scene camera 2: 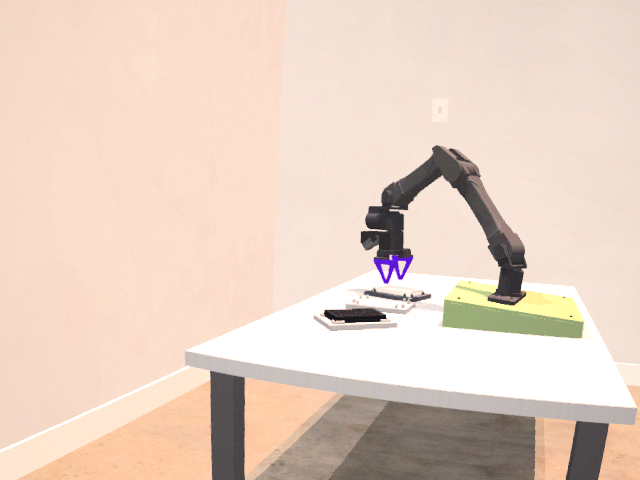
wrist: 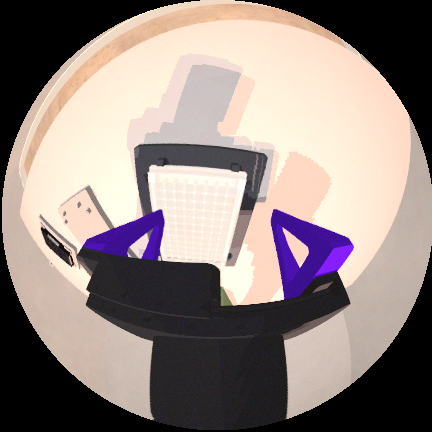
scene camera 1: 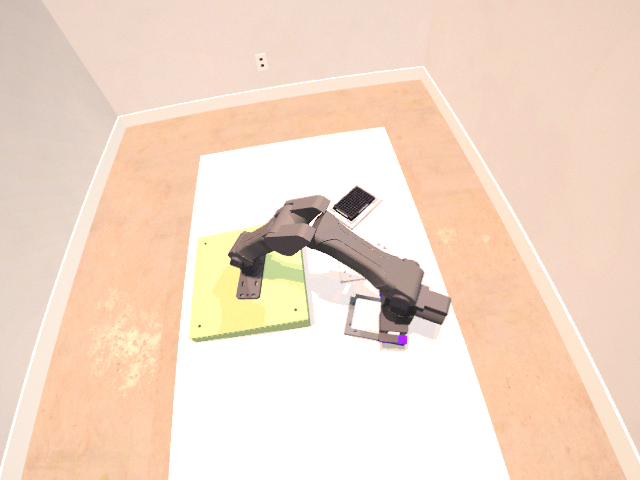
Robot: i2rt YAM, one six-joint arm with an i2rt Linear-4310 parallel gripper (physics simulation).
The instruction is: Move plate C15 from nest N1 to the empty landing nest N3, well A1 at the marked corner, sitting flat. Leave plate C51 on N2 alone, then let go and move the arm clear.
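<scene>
A white well plate [scene camera 1: 366, 315] [scene camera 2: 397, 292] [wrist: 197, 215] lies in a dark nest [scene camera 1: 349, 318] [scene camera 2: 421, 297] [wrist: 200, 152]. A black well plate [scene camera 1: 354, 203] [scene camera 2: 354, 314] [wrist: 56, 245] lies on a white nest [scene camera 1: 368, 211] [scene camera 2: 356, 326]. Between them is an empty pale nest [scene camera 2: 382, 307] [wrist: 90, 221] with small posts, mostly hidden by the arm in scene camera 1. No plate or nest labels are readable, nor is the marked corner. My gripper [scene camera 1: 392, 317] [scene camera 2: 393, 280] [wrist: 217, 214] is open and empty above the white plate, which sits nearer the left finger in the wrist view.
The arm stands on a yellow-green base block [scene camera 1: 232, 289] [scene camera 2: 511, 320] beside the nests on the white table [scene camera 1: 289, 403] [scene camera 2: 465, 377]. The arm passes over the middle nest in scene camera 1. Shadows of the arm fall around the dark nest.
</scene>
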